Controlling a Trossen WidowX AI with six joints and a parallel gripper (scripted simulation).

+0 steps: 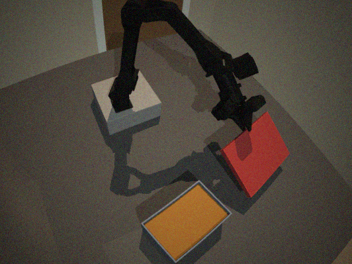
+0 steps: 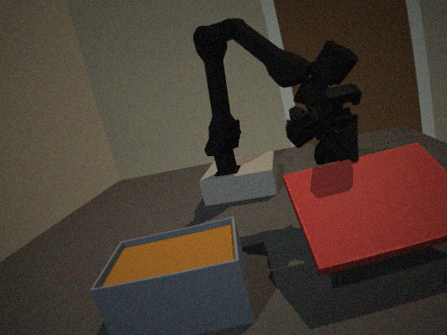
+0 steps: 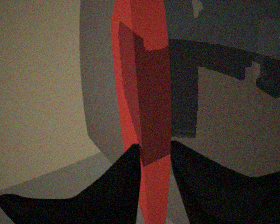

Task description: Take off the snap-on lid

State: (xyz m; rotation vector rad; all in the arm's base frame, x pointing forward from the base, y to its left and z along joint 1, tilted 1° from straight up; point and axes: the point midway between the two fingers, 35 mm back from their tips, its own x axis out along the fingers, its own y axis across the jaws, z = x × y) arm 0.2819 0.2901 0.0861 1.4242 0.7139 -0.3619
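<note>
Now: the red lid 70 mm ahead of my gripper tip, 20 mm to the left of it and 30 mm below it. The rest, counted from my gripper tip: grey storage box: 150 mm ahead, 290 mm to the right, 80 mm below.
</note>
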